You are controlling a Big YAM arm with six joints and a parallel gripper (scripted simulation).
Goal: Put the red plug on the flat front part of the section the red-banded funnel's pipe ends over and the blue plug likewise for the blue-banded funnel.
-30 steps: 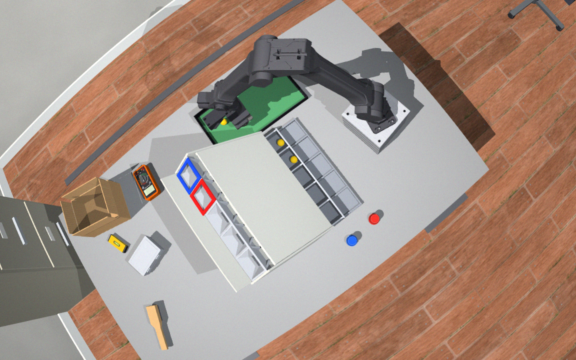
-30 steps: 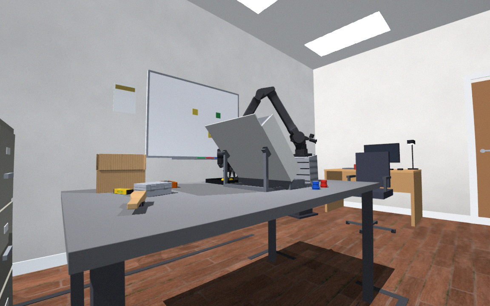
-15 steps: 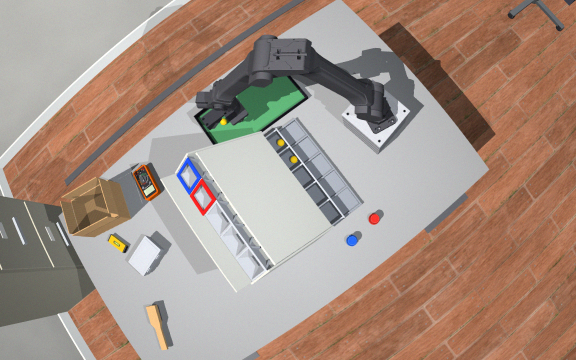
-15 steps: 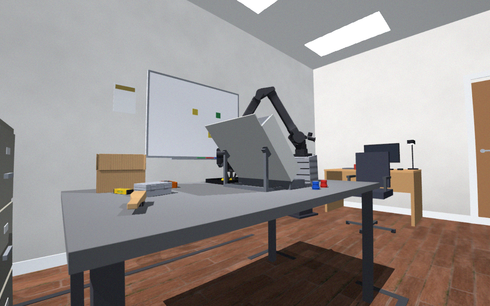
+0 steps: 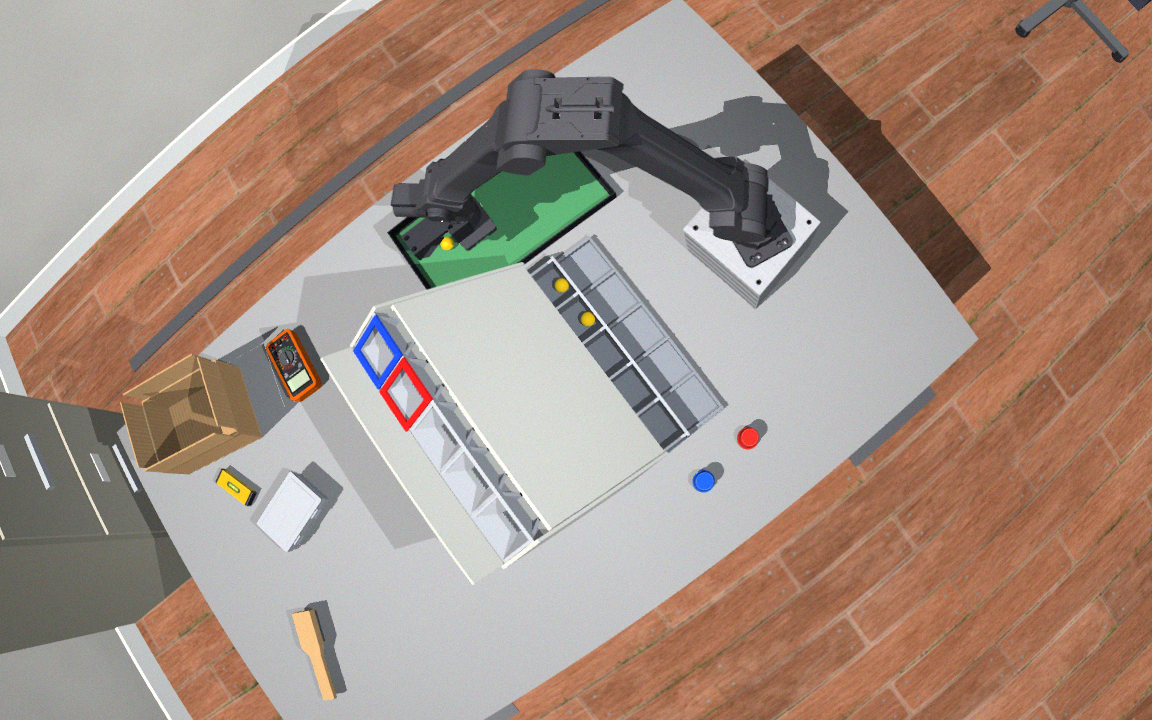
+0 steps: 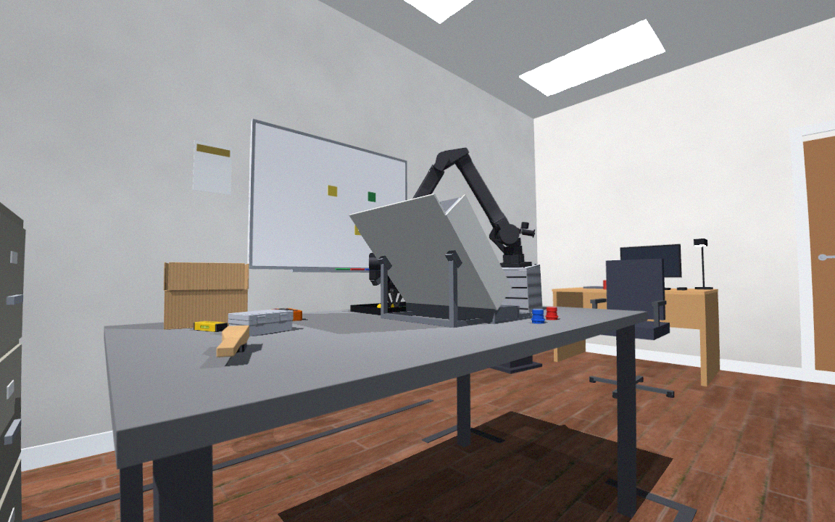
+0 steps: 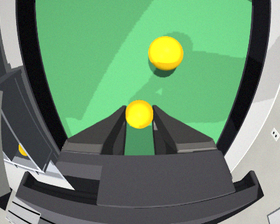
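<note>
The green tray is 50 mm behind my hand, 20 mm to the right of it and 10 mm below it. Round my hand: multimeter: 430 mm ahead, 50 mm to the left; then sloped cover: 10 mm ahead, 330 mm to the left, 190 mm above; then grey case: 540 mm ahead, 300 mm to the left, 10 mm above.
</note>
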